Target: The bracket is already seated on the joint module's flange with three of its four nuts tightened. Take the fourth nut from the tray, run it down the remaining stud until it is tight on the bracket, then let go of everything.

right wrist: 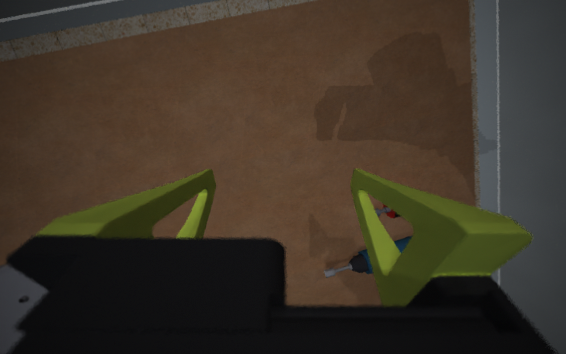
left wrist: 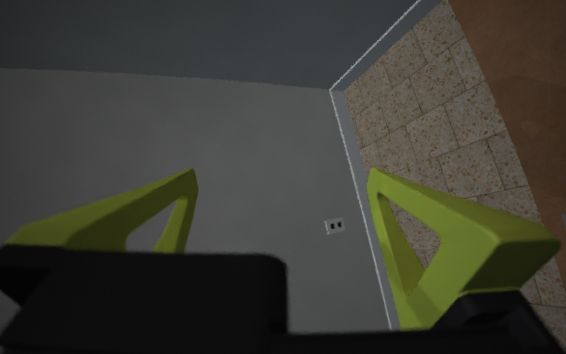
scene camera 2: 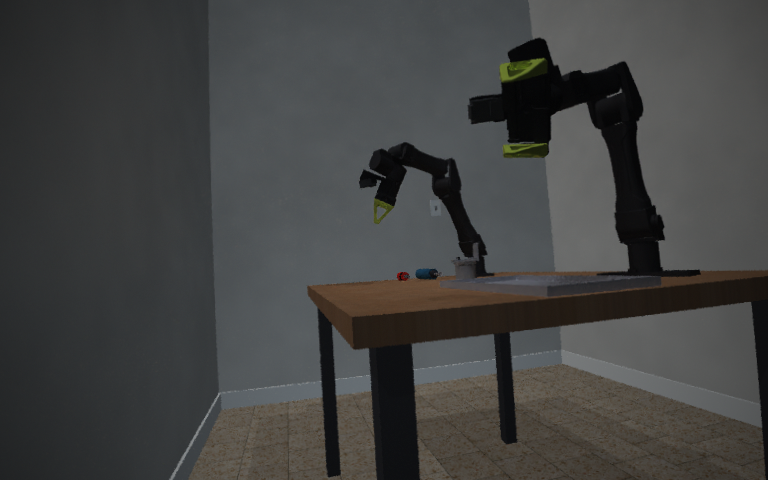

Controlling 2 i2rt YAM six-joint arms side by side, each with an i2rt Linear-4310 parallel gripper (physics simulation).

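Places are measured from the left arm's base along level axes (x ahead, y left, z up), in metres.
Pixels of known places: left gripper, fingertip midpoint: (left wrist: 282, 177) (scene camera 2: 508, 118); right gripper, fingertip midpoint: (right wrist: 282, 176) (scene camera 2: 375, 223); right arm's base at its link origin: (scene camera 2: 477, 275).
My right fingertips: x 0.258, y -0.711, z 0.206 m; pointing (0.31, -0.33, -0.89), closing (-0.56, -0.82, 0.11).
Behind a point stands the place of what it marks.
The joint module (scene camera 2: 466, 270) {x 0.186, y -0.381, z 0.035 m} is a pale grey cylinder on the table in scene camera 2. The bracket (scene camera 2: 475, 251) {x 0.159, y -0.367, z 0.086 m} stands upright on it. A flat pale tray (scene camera 2: 509, 288) {x 0.437, y -0.042, z 0.009 m} lies beside it; a corner of a pale surface shows at the lower left of the right wrist view. The nuts and studs are too small to tell apart. My left gripper (scene camera 2: 525, 110) {x 0.548, y 0.068, z 0.251 m} (left wrist: 282, 177) {x 0.548, y 0.068, z 0.251 m} is open and empty, high above the table and facing away from the module. My right gripper (scene camera 2: 377, 220) {x 0.258, y -0.711, z 0.206 m} (right wrist: 282, 176) {x 0.258, y -0.711, z 0.206 m} is open and empty, above the table, left of the module.
A blue tool (scene camera 2: 426, 273) {x 0.003, y -0.766, z 0.024 m} (right wrist: 359, 263) {x 0.004, y -0.734, z 0.031 m} with a metal tip and a small red tool (scene camera 2: 402, 276) {x 0.062, y -0.841, z 0.017 m} (right wrist: 391, 212) {x 0.049, y -0.835, z 0.024 m} lie on the wooden table (scene camera 2: 396, 300) {x 0.590, y -0.163, z 0.000 m} (left wrist: 525, 75) {x 0.590, y -0.004, z 0.000 m} (right wrist: 225, 100) {x 0.373, y -0.703, z 0.000 m}, left of the module in scene camera 2. Walls stand behind and at the side.
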